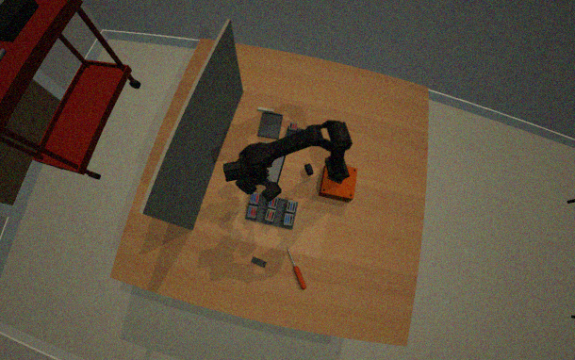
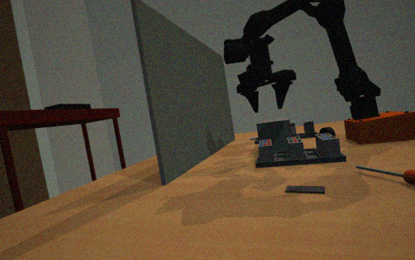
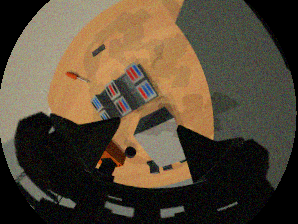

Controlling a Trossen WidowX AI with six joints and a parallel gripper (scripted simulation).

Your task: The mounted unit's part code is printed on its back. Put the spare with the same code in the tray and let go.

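The spare part lies 70 mm behind my gripper tip, 30 mm to the left of it and 100 mm below it. From my gripper tip the other things lie so: flat grey tray: 100 mm ahead, 300 mm to the right, 130 mm below; then grey box-shaped mounted unit: 10 mm ahead, 100 mm to the right, 90 mm below; then tall grey panel: 250 mm ahead, 70 mm to the right, 90 mm above.
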